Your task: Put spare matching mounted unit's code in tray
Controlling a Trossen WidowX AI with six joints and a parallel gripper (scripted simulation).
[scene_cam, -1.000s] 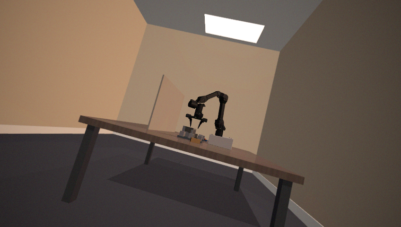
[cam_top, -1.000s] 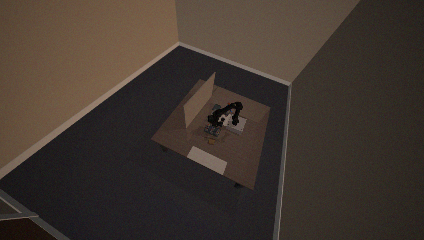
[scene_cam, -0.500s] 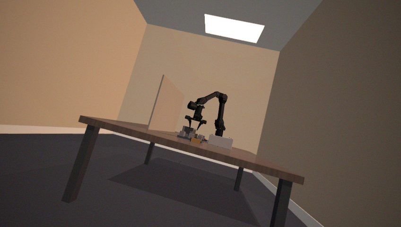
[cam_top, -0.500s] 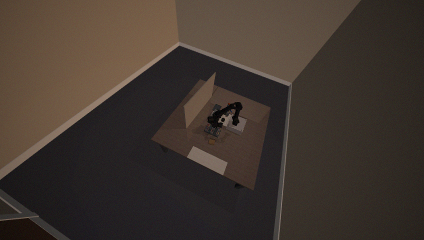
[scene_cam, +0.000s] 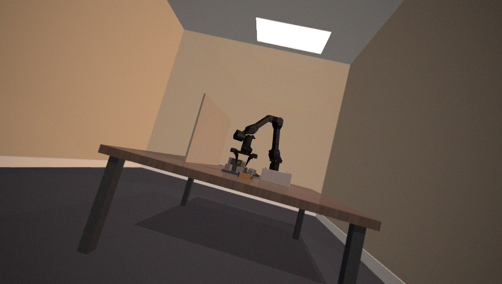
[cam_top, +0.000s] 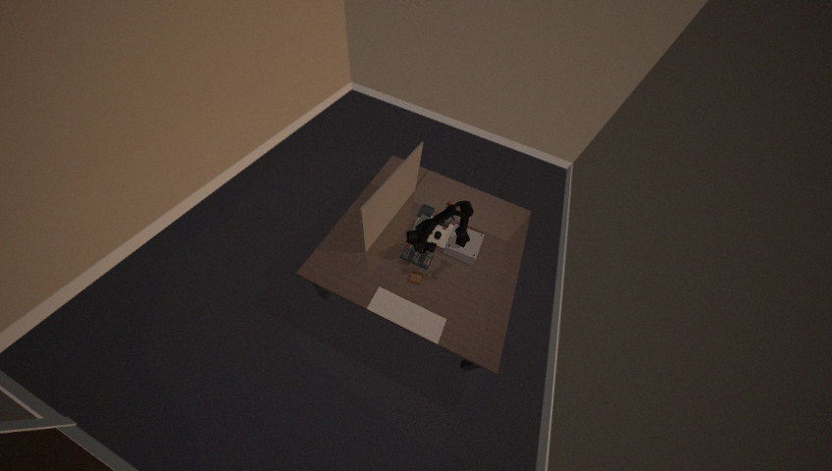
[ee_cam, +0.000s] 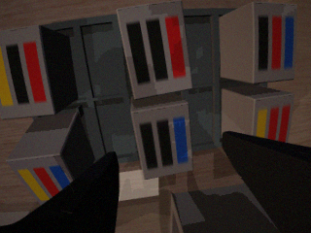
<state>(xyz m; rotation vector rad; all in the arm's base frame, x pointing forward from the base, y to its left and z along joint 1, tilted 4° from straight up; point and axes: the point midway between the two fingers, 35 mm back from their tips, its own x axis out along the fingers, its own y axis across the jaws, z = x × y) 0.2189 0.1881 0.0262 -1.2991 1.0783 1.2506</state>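
Right now my gripper tip is 20 mm above the grey spare block. Also, from my gripper tip: grey rack: 50 mm below, 20 mm to the left; grey mounted unit: 160 mm to the right, 60 mm ahead, 10 mm below; grey-blue tray: 350 mm to the right, 120 mm ahead, 60 mm below.
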